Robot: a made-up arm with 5 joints.
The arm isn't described. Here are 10 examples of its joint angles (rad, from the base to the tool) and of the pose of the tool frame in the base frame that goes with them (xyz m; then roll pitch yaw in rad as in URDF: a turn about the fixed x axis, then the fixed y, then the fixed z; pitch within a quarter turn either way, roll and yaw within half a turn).
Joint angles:
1: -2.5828 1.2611 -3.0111 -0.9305 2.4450
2: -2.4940 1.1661 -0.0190 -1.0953 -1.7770
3: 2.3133 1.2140 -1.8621 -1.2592 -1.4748
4: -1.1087 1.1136 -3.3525 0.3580 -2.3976
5: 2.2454 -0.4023 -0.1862 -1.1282 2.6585
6: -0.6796 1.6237 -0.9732 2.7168 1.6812
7: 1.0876 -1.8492 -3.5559 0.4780 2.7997
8: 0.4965 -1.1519 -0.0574 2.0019 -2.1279
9: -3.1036 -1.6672 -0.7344 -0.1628 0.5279
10: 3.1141 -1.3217 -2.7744 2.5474 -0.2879
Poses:
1: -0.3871 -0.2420 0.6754 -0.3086 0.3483 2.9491
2: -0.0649 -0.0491 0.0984 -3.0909 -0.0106 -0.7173
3: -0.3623 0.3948 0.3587 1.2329 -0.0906 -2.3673
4: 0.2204 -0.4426 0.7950 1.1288 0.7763 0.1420
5: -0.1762 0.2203 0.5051 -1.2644 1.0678 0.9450
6: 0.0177 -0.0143 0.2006 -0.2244 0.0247 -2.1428
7: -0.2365 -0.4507 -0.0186 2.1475 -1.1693 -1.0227
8: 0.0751 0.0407 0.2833 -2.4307 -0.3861 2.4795
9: 0.0919 0.0035 0.8103 -0.3169 -0.4909 0.6459
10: 0.3367 -0.0093 0.6740 1.6485 -1.2821 -1.6728
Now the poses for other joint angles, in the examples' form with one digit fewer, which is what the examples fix.
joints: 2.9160 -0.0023 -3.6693 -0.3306 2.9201
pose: 0.322 -0.074 0.807 0.250 -0.833 2.583
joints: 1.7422 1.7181 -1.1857 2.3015 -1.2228
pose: 0.003 -0.019 0.110 -0.290 0.103 -2.637
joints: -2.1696 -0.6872 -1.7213 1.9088 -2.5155
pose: -0.108 -0.159 0.750 2.832 0.399 0.283
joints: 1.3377 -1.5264 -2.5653 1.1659 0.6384
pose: -0.130 -0.546 0.684 -0.130 -0.173 -1.154
